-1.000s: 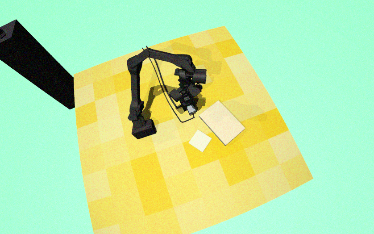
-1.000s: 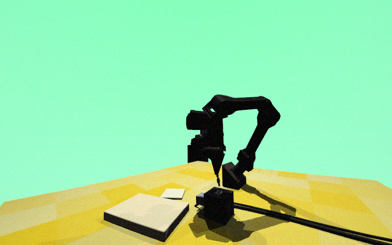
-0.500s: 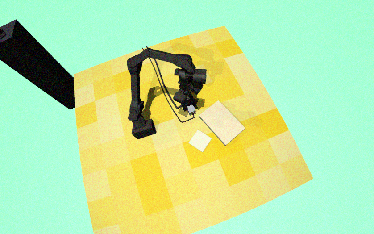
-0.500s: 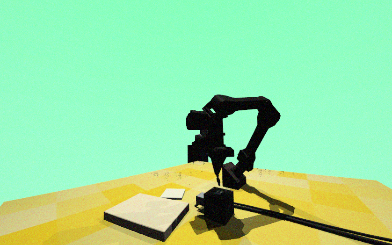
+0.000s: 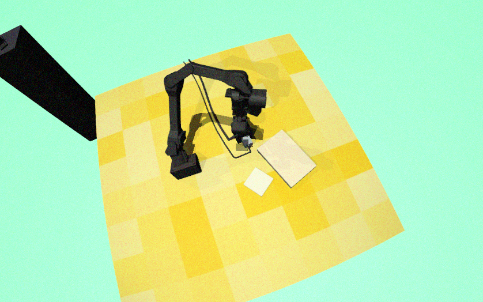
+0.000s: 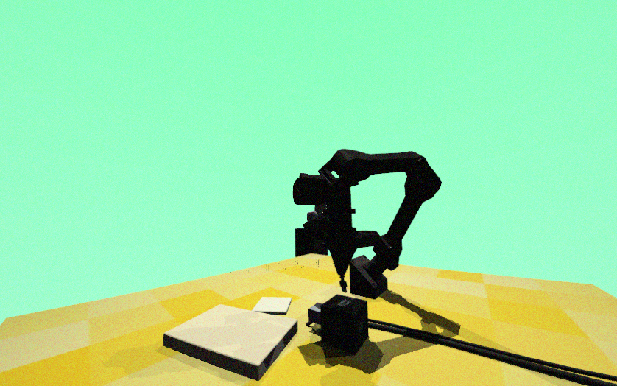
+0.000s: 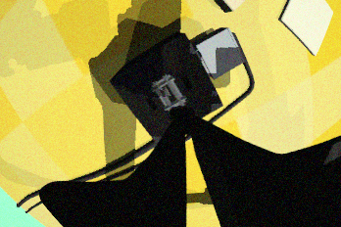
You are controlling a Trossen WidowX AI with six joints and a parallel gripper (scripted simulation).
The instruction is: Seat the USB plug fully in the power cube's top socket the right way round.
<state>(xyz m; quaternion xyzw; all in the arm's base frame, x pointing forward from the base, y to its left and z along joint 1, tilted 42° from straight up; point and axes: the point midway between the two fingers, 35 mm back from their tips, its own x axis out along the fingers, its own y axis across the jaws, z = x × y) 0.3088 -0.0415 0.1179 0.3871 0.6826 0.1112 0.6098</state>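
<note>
My gripper tip is now 20 mm above the USB plug. Also, from my gripper tip: beige box (150 mm ahead, 190 mm to the right, 120 mm below); then pad (20 mm behind, 240 mm to the right, 130 mm below); then USB socket (10 mm to the left, 70 mm below).
</note>
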